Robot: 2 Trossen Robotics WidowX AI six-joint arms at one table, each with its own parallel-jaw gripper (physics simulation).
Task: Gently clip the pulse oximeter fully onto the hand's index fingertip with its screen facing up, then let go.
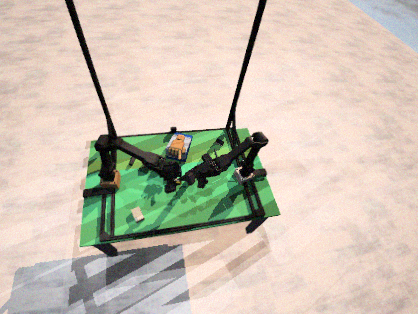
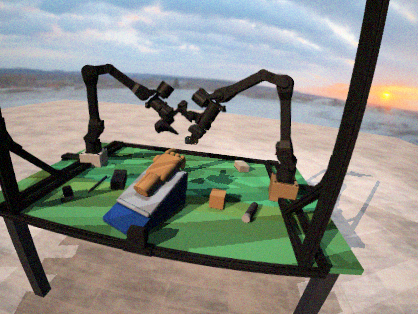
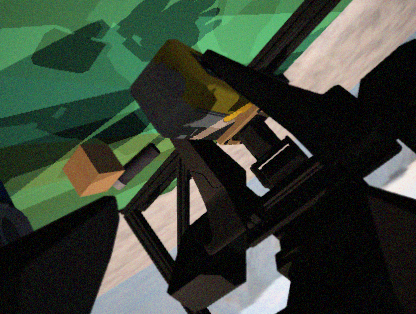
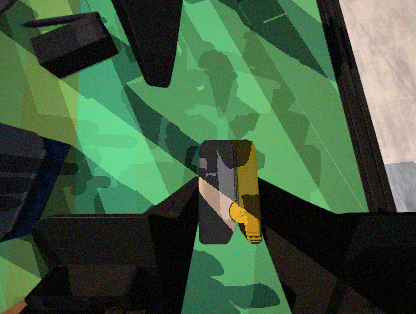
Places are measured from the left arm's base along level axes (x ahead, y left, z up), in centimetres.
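Where they show: left gripper, between the fingertips: [image 1: 182,176] [image 2: 185,128] [image 3: 233,201] [image 4: 225,97]; right gripper, between the fingertips: [image 1: 177,182] [image 2: 190,142] [image 3: 180,80] [image 4: 224,182]; left arm's base, origin of its link: [image 1: 244,172] [image 2: 93,151]; right arm's base, origin of its link: [image 1: 109,176] [image 2: 284,179] [image 3: 248,127].
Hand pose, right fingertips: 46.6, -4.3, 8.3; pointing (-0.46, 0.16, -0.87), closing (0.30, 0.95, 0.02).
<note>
Things, the pixels of their top centre, and the offset from my right fingertips, as dx, dy, dz. Level surfaces: height alone.
- pulse oximeter, centre of its top: [image 3: 219,121] [image 4: 230,190] +0.4, -0.1, +2.8
- green table, height of its surface: dz -14.1
- orange cube, centre of its top: [image 3: 103,183] [image 2: 218,192] +9.8, -28.1, -9.2
- dark cylinder, centre of its top: [image 3: 139,172] [image 2: 251,208] +20.4, -34.1, -11.4
- beige block, centre of its top: [image 2: 242,163] [image 1: 137,213] +27.0, +5.9, -11.2
- black box, centre of its top: [image 4: 67,37] [image 2: 118,175] -28.4, -14.9, -10.7
- pen, centre of its top: [image 4: 57,17] [image 2: 97,182] -36.4, -17.6, -13.2
My right gripper [image 1: 173,183] [image 2: 191,139] [image 4: 224,182] is shut on the pulse oximeter [image 3: 185,93] [image 4: 228,187], a grey and yellow clip, and holds it high above the green table [image 1: 214,202] [image 2: 239,243]. My left gripper [image 1: 193,179] [image 2: 167,127] is open and empty, hanging in the air close beside the right one and facing the oximeter. The tan model hand [image 1: 177,146] [image 2: 159,171] lies on a grey pad on a blue block [image 1: 177,156] [image 2: 122,219], fingers pointing toward the grippers, below and apart from them.
An orange cube [image 2: 217,199] [image 3: 91,169] and a dark cylinder [image 2: 250,212] [image 3: 138,163] lie on the table. A beige block [image 1: 137,214] [image 2: 241,166] lies farther off. A black box [image 2: 118,179] and a pen [image 2: 97,183] lie beside the blue block. Black frame rails [image 2: 226,263] edge the table.
</note>
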